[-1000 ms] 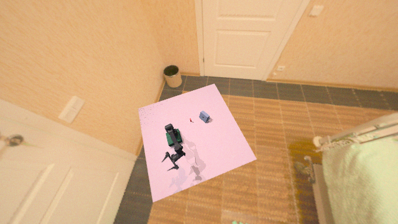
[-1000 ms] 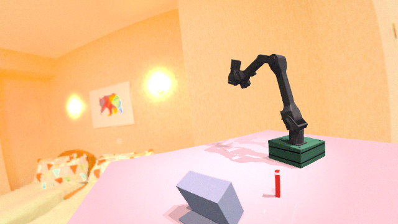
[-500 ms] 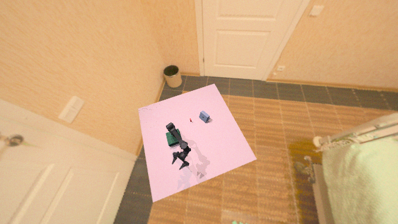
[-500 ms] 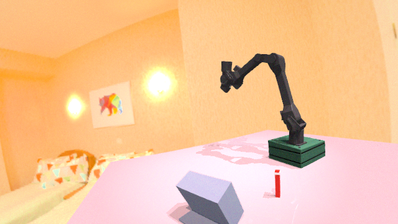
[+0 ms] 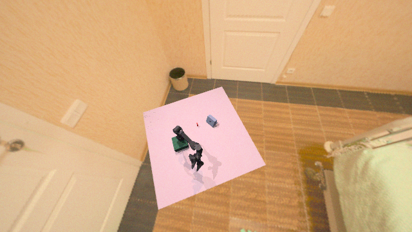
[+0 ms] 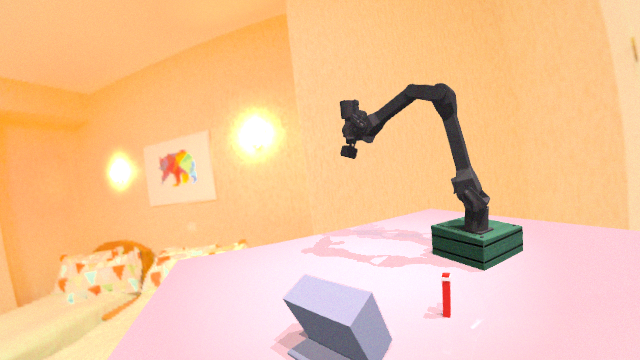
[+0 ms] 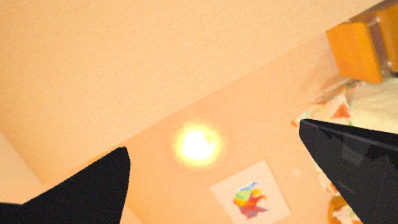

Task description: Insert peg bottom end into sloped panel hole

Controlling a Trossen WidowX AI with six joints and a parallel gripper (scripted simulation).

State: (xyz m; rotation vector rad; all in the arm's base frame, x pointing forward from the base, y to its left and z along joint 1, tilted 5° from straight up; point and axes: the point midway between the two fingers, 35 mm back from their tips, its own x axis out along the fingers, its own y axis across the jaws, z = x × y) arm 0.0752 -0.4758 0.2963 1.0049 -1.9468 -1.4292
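The red square peg lies 220 mm ahead of my gripper tip, 600 mm to the left of it and 360 mm below it. The rest, counted from my gripper tip: grey-blue sloped panel (420 mm ahead, 560 mm to the left, 360 mm below).
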